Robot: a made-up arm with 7 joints.
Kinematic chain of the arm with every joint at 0, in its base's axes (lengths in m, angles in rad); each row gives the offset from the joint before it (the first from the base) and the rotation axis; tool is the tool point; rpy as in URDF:
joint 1: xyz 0 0 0 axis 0.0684 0.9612 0.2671
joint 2: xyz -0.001 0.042 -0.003 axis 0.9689 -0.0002 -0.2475
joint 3: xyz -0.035 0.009 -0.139 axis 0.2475 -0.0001 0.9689
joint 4: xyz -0.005 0 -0.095 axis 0.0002 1 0
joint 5: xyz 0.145 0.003 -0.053 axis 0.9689 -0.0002 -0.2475
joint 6: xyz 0.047 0 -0.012 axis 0.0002 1 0
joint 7: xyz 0.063 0 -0.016 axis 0.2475 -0.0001 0.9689
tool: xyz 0 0 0 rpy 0 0.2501 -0.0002
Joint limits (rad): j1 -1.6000..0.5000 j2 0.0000..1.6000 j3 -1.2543..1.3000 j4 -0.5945..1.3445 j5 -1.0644..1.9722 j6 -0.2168..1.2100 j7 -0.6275..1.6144
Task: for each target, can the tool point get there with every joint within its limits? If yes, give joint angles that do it. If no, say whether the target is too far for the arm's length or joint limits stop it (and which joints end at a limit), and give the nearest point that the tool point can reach.
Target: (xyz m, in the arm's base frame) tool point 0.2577 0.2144 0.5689
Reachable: no: too far | nearest point 0.1846 0.2310 0.3250 | short by 0.255 m
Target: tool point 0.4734 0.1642 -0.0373
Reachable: yes | joints -1.2103 0.6815 -0.2252 0.7684 0.8557 0.0211 -0.1496
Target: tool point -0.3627 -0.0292 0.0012
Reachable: no: joint limits stop it (at a limit: joint 1, joint 3, joint 4, joint 5, joint 6) | nearest point -0.1639 0.0056 -0.2174 | short by 0.297 m
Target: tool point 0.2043 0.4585 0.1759
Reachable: yes | joints -1.3479 1.4521 0.3176 0.9481 0.5748 0.5833 0.6062
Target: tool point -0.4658 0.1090 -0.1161
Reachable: no: joint limits stop it (at a limit: joint 1, joint 3, joint 4, joint 6) | nearest point -0.3574 0.1508 -0.2929 | short by 0.212 m
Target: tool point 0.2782 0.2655 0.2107
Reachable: yes | joints -1.3029 0.8994 0.5033 0.0489 0.3127 0.3688 1.2181
